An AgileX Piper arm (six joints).
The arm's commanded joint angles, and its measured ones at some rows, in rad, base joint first. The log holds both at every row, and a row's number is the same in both.
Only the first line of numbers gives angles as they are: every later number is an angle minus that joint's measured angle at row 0.
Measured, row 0: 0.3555 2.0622 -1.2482 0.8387 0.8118 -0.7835
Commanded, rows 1 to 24: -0.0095 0.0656 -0.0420 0.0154 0.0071 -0.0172; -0.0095 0.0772 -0.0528 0.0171 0.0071 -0.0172; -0.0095 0.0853 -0.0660 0.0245 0.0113 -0.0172; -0.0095 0.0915 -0.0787 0.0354 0.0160 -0.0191; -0.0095 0.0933 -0.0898 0.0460 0.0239 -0.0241; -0.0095 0.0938 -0.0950 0.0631 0.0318 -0.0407; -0.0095 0.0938 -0.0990 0.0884 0.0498 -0.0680; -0.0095 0.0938 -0.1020 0.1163 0.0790 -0.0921; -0.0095 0.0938 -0.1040 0.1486 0.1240 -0.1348; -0.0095 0.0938 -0.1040 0.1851 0.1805 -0.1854; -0.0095 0.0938 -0.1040 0.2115 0.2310 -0.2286; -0.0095 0.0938 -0.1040 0.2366 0.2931 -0.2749; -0.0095 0.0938 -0.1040 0.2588 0.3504 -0.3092; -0.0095 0.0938 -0.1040 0.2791 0.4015 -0.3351; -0.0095 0.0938 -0.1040 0.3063 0.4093 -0.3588; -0.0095 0.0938 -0.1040 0.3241 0.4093 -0.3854; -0.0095 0.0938 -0.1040 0.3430 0.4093 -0.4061; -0.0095 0.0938 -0.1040 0.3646 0.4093 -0.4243; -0.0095 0.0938 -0.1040 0.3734 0.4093 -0.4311; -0.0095 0.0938 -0.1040 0.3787 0.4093 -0.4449; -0.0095 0.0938 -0.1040 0.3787 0.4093 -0.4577; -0.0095 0.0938 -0.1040 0.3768 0.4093 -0.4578; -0.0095 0.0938 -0.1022 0.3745 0.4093 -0.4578; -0.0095 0.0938 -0.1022 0.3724 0.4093 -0.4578
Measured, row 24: -0.0405 0.0983 -0.0970 0.2471 0.2750 -0.4092
